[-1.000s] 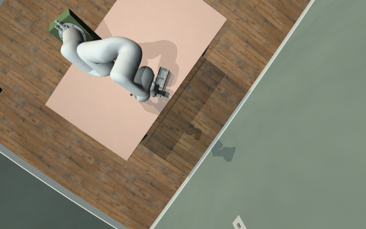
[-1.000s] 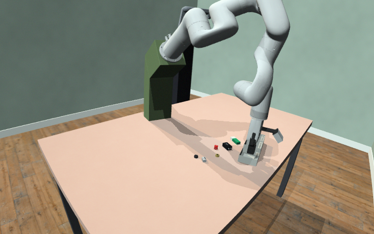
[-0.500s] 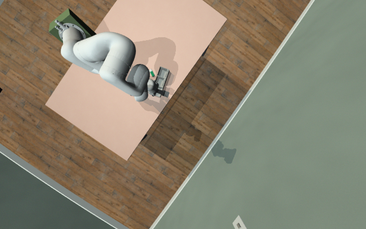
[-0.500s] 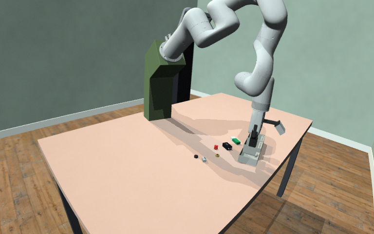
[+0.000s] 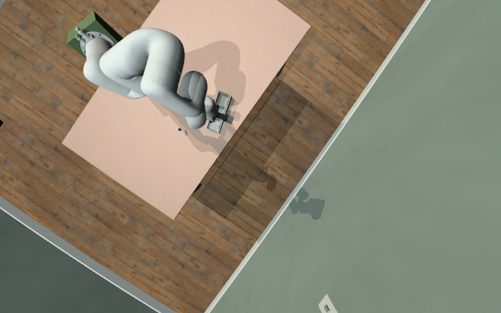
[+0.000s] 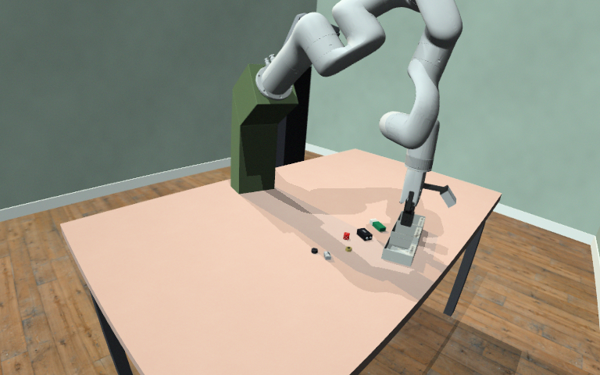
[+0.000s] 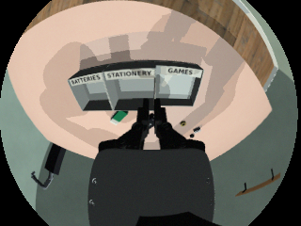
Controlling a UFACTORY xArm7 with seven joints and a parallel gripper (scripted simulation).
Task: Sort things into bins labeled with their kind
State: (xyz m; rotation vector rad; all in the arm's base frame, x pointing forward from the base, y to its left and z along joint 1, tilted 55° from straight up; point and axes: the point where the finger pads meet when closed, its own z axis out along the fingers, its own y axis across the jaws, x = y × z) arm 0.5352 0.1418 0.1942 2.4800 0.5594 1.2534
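The three-part bin lies 10 mm behind my hand, 30 mm to the left of it and 70 mm below it. Round my hand: black block (100 mm behind, 40 mm to the right, 90 mm below); green thing (130 mm behind, 50 mm to the left, 90 mm below); red die (140 mm behind, 90 mm to the right, 90 mm below).
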